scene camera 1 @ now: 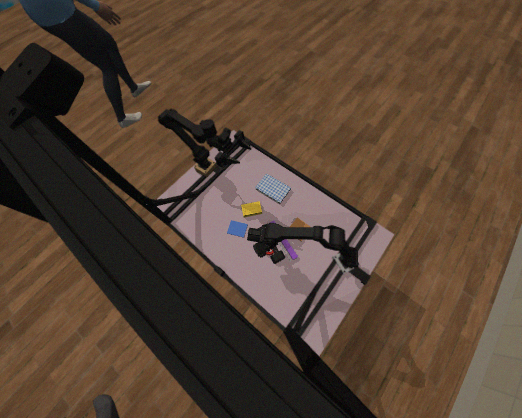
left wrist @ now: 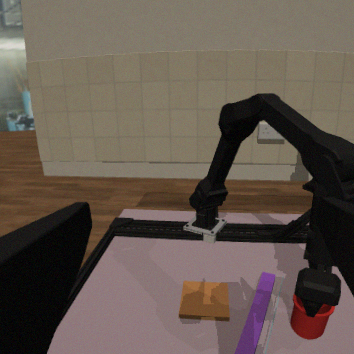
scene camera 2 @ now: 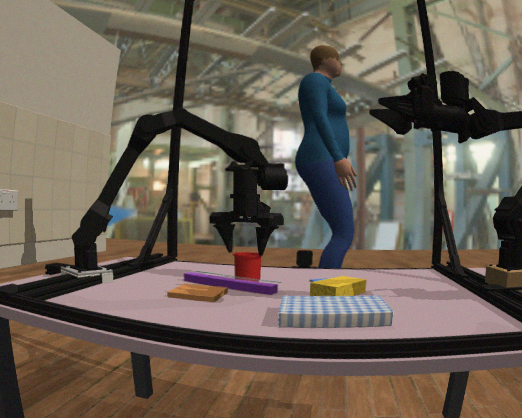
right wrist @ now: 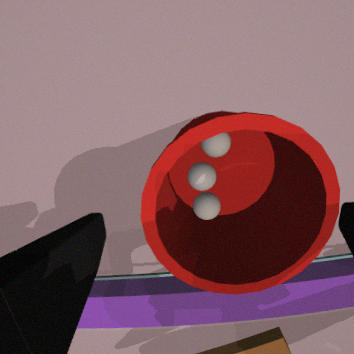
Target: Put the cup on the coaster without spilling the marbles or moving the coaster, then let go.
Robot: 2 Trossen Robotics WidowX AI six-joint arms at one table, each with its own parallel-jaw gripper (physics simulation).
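Frame: origin at the left arm's base, x ahead, y left, z up, level; millimetres.
Where they show: left gripper, between the fingertips: (scene camera 1: 245, 155) (left wrist: 205, 211) (scene camera 2: 373, 106); right gripper, between the fingertips: (scene camera 2: 245, 254) (right wrist: 222, 219); left arm's base, origin of its link: (scene camera 1: 204, 164) (scene camera 2: 513, 267); right arm's base, origin of its link: (scene camera 1: 346, 260) (left wrist: 205, 222) (scene camera 2: 86, 268).
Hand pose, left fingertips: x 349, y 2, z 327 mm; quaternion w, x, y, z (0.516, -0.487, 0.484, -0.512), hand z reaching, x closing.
Each offset is from my left fingertips to the top centre of the thing. "spot": to the spot under its first point.
The red cup @[dx +266, dy -223, dz -317 mm] (scene camera 1: 270, 252) (scene camera 2: 248, 267) (left wrist: 309, 325) (right wrist: 149, 210) stands upright on the table, with three grey marbles @[dx +278, dy -227, dz -362 mm] (right wrist: 202, 176) inside. My right gripper (scene camera 2: 246, 252) (right wrist: 222, 219) points down, open and empty, with its fingertips at about rim height on either side of the cup. A thin blue square @[spot: dx +52, dy -219, dz -381 mm] (scene camera 1: 237, 228) (scene camera 2: 318, 280) and an orange-brown square slab @[dx +347, dy -34, dz -374 mm] (scene camera 1: 299, 223) (scene camera 2: 197, 292) (left wrist: 205, 300) (right wrist: 250, 345) lie flat, apart from the cup; which is the coaster I cannot tell. My left gripper (scene camera 1: 244, 154) (scene camera 2: 375, 106) is open and empty, high near its own base.
A purple bar @[dx +298, dy -143, dz -365 mm] (scene camera 1: 289, 249) (scene camera 2: 230, 283) (left wrist: 257, 312) (right wrist: 200, 315) with a thin clear strip @[spot: dx +271, dy -155, dz -365 mm] (left wrist: 272, 320) alongside lies between cup and orange slab. A yellow block @[dx +57, dy -81, dz -355 mm] (scene camera 1: 251, 209) (scene camera 2: 338, 286) and a blue-white checked block @[dx +86, dy +104, dz -360 mm] (scene camera 1: 273, 188) (scene camera 2: 335, 311) lie nearby. Black rails frame the table.
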